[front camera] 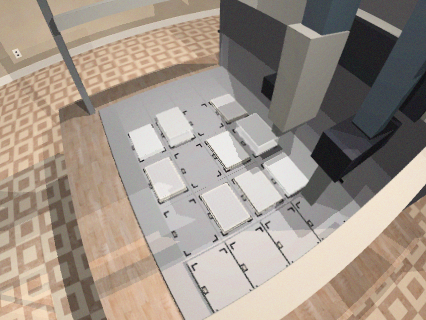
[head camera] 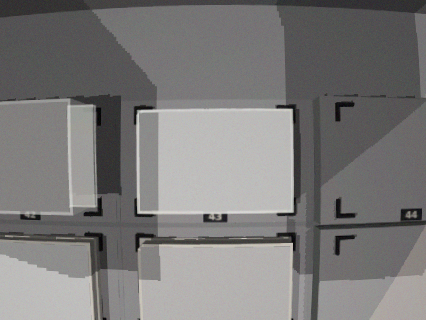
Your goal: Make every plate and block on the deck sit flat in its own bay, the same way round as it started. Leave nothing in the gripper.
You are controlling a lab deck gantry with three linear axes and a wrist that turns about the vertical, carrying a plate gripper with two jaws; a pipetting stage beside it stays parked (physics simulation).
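Pixels of known places: gripper, fingertip midpoint: [front camera: 323,187]; robot's base, origin of the base link: [front camera: 129,135].
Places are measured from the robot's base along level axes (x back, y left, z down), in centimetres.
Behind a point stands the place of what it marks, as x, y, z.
In the head view a smooth white block [head camera: 220,162] @(-39.6, 36.3, -1.4) [front camera: 286,174] @(-39.9, 35.8, -1.4) lies square inside the corner marks of bay 43. A taller pale block [head camera: 32,157] @(-26.1, 36.8, -4.3) [front camera: 256,132] @(-23.9, 35.7, -4.3) is in bay 42. A light plate [head camera: 215,280] @(-39.2, 26.9, -1.4) [front camera: 257,190] @(-39.7, 25.1, -1.4) is in bay 33, another [head camera: 45,285] @(-24.9, 26.0, -1.4) [front camera: 226,150] @(-23.5, 24.9, -1.4) in bay 32. The front view also shows plates at bays 23 [front camera: 225,207] @(-39.6, 14.8, -1.4), 12 [front camera: 165,179] @(-23.8, 4.3, -1.4) and 41 [front camera: 228,107] @(-7.0, 36.0, -1.4), and blocks at bays 11 [front camera: 146,141] @(-7.4, 4.4, -1.4) and 21 [front camera: 174,125] @(-8.2, 14.6, -4.2). They look flat. My gripper [front camera: 341,179] is at the right under its black housing; its jaws cannot be made out.
The grey pipetting stage [front camera: 305,80] hangs left of the gripper column, above the back of the deck. Bay 44 [head camera: 375,160] @(-52.3, 36.4, -1.5) is unoccupied, as are bays 22 [front camera: 197,164] @(-22.8, 15.2, 0.0), 13 [front camera: 190,225] @(-39.0, 4.5, 0.0) and 31 [front camera: 202,119] @(-6.6, 25.5, 0.0). A pale rail [front camera: 350,220] @(-60.8, 13.6, -40.0) crosses the front.
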